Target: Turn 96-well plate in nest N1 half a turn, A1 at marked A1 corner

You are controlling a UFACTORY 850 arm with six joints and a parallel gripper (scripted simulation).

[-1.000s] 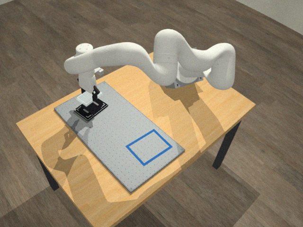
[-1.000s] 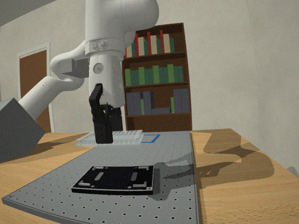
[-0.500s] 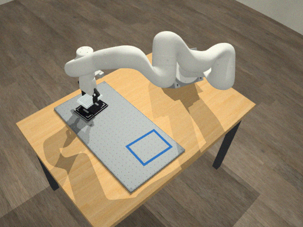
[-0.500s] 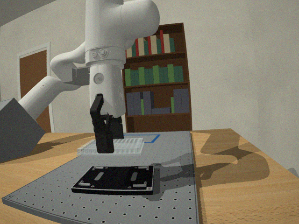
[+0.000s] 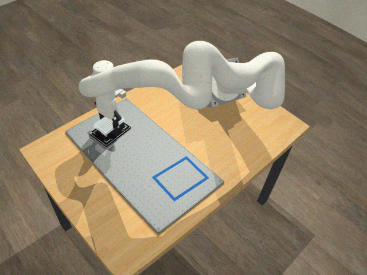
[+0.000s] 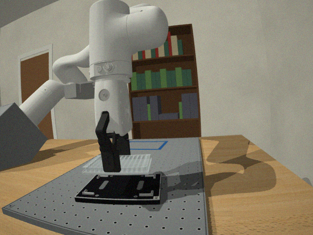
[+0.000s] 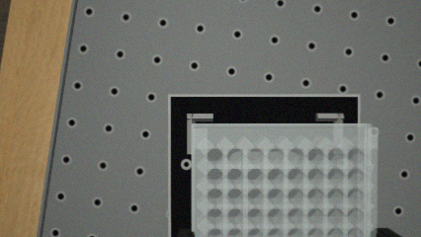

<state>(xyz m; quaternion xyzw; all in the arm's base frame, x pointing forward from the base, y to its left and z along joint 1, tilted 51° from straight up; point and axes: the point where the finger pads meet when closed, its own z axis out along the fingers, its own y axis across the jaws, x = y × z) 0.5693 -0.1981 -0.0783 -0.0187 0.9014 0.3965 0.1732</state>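
Right now my hand is 60 mm above the black plate nest N1. From my hand the other things lie so: A1 corner mark: 80 mm ahead, 60 mm below, 40 mm to the right; 96-well plate: 10 mm below.
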